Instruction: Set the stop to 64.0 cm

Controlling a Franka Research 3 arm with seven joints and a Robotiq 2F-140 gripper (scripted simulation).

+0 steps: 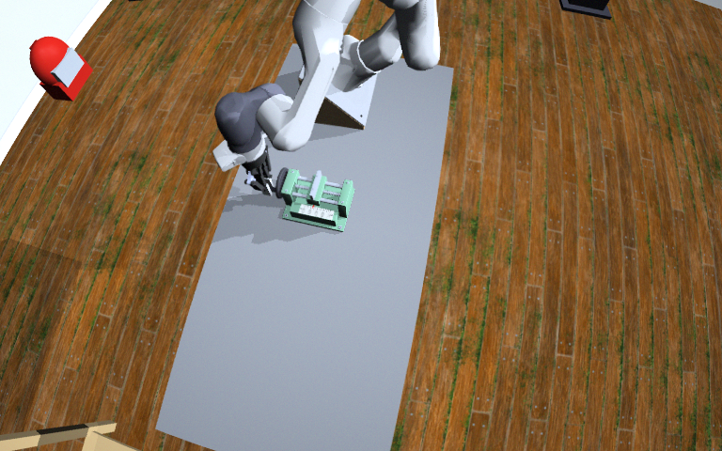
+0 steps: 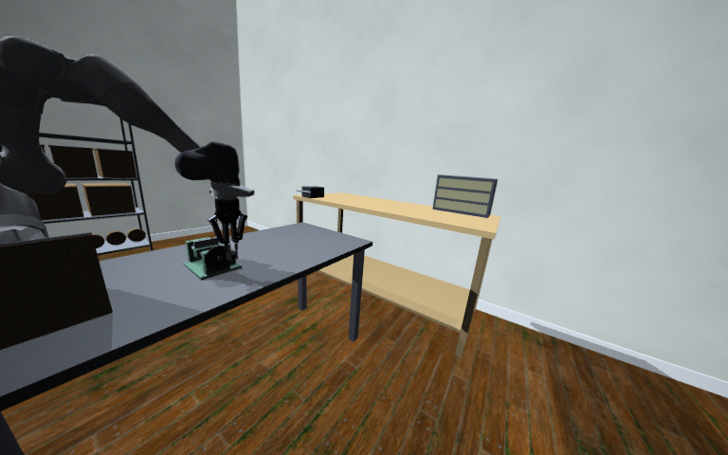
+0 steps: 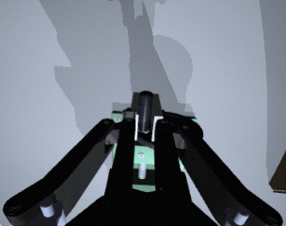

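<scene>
My gripper is now 150 mm to the right of the stop carriage and 10 mm above it. Round my hand: dark handwheel: 20 mm to the left, 20 mm below, 10 mm behind.
</scene>
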